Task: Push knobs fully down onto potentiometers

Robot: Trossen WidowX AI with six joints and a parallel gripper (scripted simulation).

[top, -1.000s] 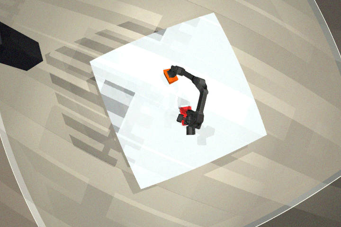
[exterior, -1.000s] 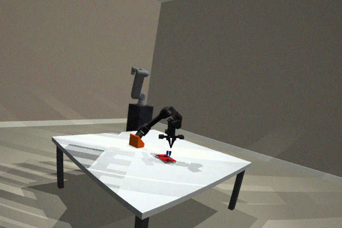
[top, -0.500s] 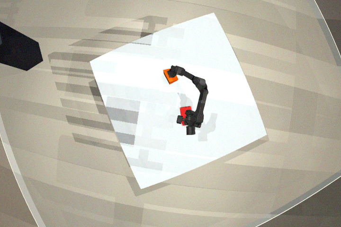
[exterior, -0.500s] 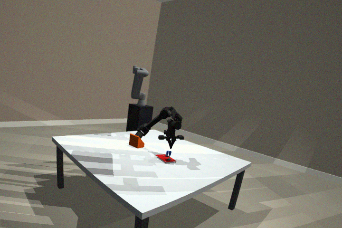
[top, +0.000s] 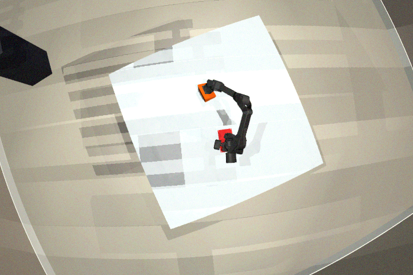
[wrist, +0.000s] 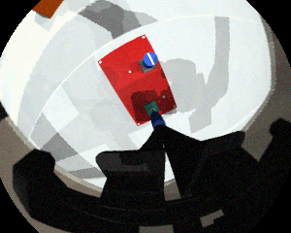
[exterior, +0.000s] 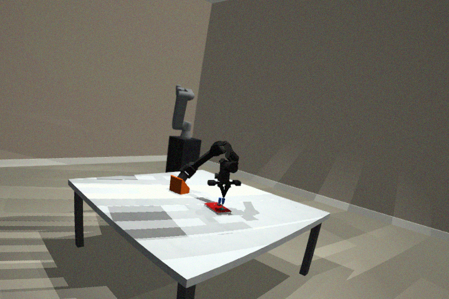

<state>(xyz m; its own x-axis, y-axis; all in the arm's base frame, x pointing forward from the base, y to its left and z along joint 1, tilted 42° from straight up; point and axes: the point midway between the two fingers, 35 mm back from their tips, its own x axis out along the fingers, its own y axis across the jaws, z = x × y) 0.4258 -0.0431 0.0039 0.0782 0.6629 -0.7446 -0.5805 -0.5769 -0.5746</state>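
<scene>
My gripper tip is now 4 cm above the green potentiometer.
</scene>
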